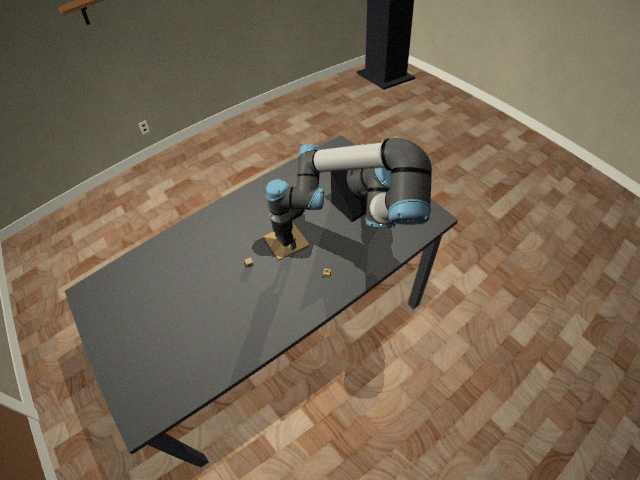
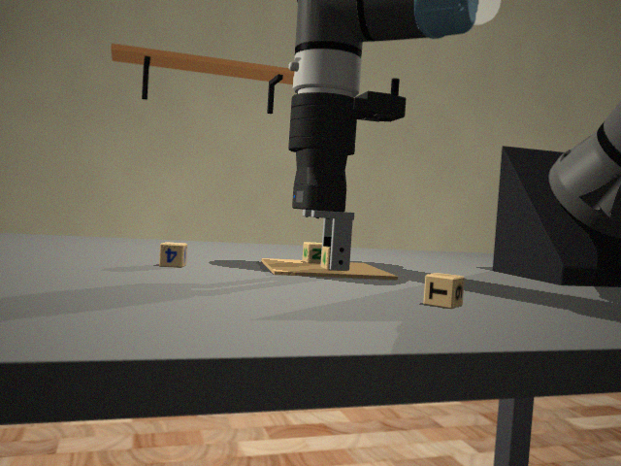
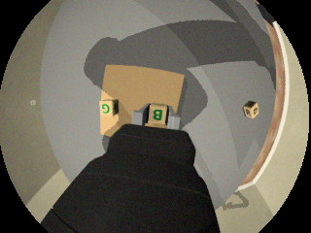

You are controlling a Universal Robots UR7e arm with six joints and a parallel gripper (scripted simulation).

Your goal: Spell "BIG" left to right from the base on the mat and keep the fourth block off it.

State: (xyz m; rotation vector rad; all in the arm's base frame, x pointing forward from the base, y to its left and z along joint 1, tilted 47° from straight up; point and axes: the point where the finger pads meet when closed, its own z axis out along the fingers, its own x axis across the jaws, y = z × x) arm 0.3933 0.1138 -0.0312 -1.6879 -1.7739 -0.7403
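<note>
The tan mat lies 40 mm to the right of my hand and 20 mm below it. From my hand the other things lie so: T block: 190 mm to the left, 40 mm behind, 10 mm below.
</note>
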